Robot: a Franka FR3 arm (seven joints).
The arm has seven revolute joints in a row. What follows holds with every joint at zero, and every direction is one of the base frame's. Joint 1 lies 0.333 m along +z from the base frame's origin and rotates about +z. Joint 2 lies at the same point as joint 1 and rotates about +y. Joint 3 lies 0.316 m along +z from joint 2 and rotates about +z. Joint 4 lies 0.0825 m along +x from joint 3 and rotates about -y. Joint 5 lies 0.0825 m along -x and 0.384 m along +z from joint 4 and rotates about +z. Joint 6 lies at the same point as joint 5 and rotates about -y. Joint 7 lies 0.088 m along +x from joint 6 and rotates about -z. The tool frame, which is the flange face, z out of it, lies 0.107 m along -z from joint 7; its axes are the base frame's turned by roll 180, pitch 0 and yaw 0 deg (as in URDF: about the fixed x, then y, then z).
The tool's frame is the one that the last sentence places.
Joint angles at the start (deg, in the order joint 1, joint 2, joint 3, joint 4, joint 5, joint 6, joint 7): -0.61, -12.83, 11.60, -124.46, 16.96, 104.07, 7.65
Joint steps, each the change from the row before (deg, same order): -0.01, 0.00, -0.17, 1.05, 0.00, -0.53, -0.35; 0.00, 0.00, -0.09, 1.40, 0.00, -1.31, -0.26; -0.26, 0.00, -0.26, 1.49, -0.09, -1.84, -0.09; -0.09, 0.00, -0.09, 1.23, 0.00, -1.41, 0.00; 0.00, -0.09, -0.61, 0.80, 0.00, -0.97, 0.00; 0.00, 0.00, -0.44, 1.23, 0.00, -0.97, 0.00; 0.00, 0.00, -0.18, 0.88, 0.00, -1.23, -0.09
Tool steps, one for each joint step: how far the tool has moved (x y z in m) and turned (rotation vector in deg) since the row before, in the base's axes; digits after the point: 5 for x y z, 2 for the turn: 0.00238, -0.00047, 0.00789, 0.25, -0.59, 0.33; 0.00142, 0.00064, 0.00975, 0.21, -0.16, 0.53; 0.00120, -0.00298, 0.00991, 0.10, 0.28, 0.10; 0.00051, -0.00036, 0.00830, 0.12, 0.15, 0.21; 0.00076, -0.00454, 0.00633, 0.19, 0.06, -0.33; 0.00158, -0.00284, 0.00902, 0.22, -0.28, -0.15; -0.00035, -0.00082, 0.00574, 0.09, 0.30, 0.25
